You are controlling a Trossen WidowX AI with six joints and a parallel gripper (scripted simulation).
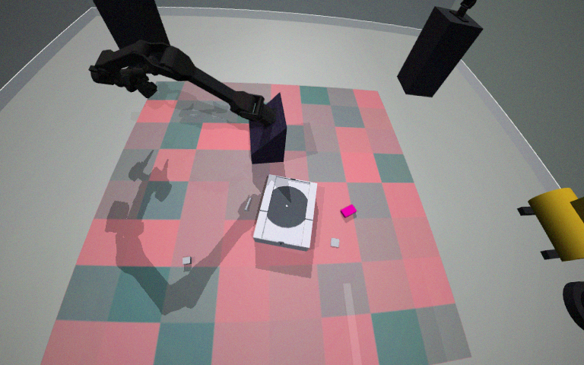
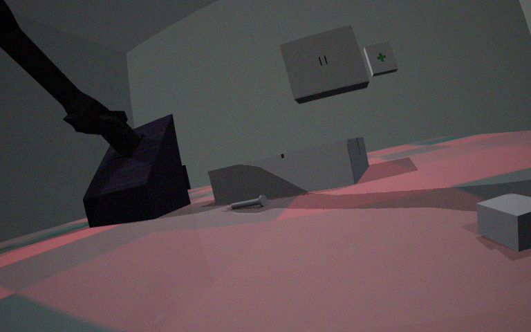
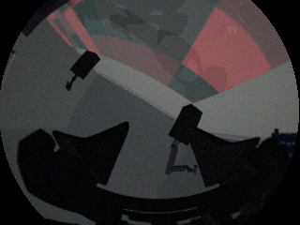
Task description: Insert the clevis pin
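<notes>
Right now my gripper tip is 51 cm short of the steel clevis pin, 43 cm to the right of it and 19 cm above it. Also, from my gripper tip: dark aluminium disc (58 cm to the left, 54 cm ahead, 14 cm below); grey cube (72 cm ahead, 25 cm to the left, 19 cm below); steel tray (58 cm to the left, 55 cm ahead, 15 cm below).
</notes>
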